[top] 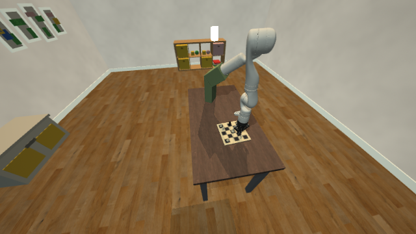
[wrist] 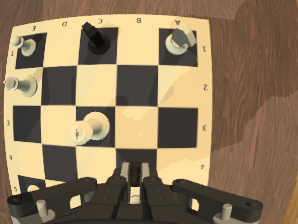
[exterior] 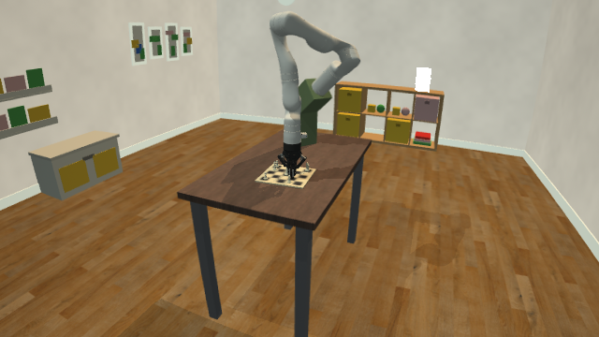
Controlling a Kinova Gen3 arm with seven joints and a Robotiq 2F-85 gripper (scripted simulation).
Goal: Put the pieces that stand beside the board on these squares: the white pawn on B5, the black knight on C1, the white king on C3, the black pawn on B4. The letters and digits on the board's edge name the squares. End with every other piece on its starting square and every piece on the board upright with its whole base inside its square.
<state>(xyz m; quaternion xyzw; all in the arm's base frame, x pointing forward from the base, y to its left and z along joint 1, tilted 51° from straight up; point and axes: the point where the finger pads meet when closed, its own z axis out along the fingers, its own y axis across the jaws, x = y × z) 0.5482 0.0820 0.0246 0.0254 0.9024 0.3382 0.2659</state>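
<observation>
Now: hand 1 cm above the black pawn. Also, from my hand: black knight: 11 cm behind, 6 cm to the right, 2 cm below; then chessboard: 4 cm to the right, 3 cm below, 3 cm behind; then white king: 4 cm to the right, 3 cm behind.
</observation>
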